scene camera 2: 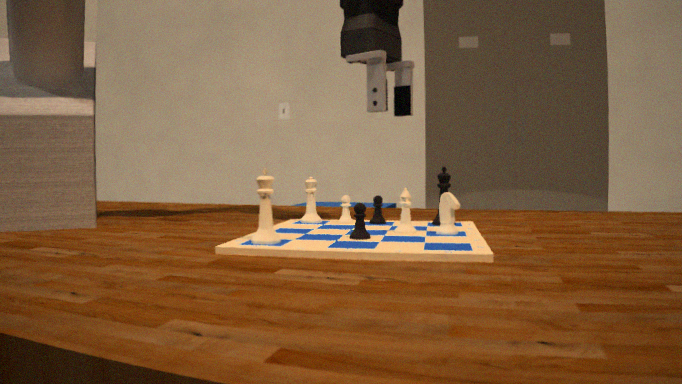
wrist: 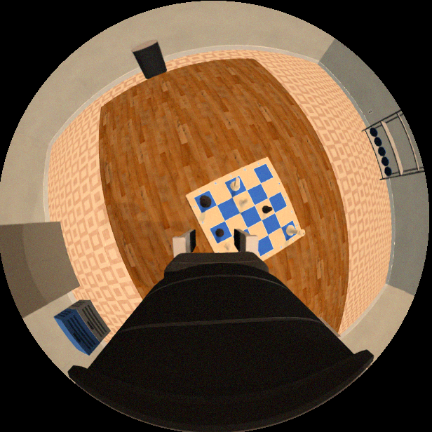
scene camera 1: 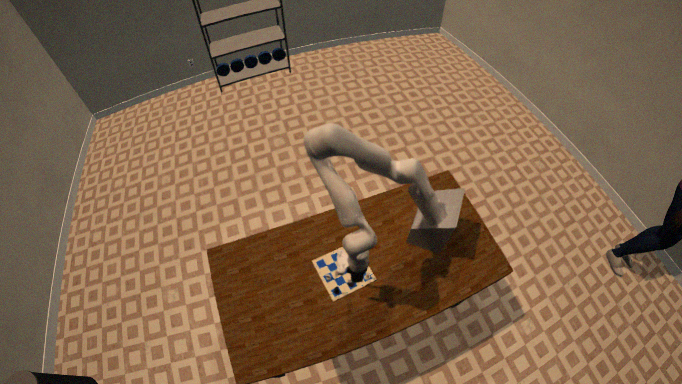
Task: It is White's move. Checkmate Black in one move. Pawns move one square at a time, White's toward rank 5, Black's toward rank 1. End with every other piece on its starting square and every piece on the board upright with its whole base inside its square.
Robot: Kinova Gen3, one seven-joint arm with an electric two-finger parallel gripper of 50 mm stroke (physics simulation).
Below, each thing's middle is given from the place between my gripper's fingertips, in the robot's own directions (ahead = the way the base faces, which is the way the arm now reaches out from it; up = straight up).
Scene:
Right now the chessboard (scene camera 2: 329, 240) is 130 mm below my hand, 90 mm to the right of it and 10 mm behind it. Also, from my hand: white king (scene camera 2: 266, 235) 170 mm to the right, 90 mm below, 80 mm behind.

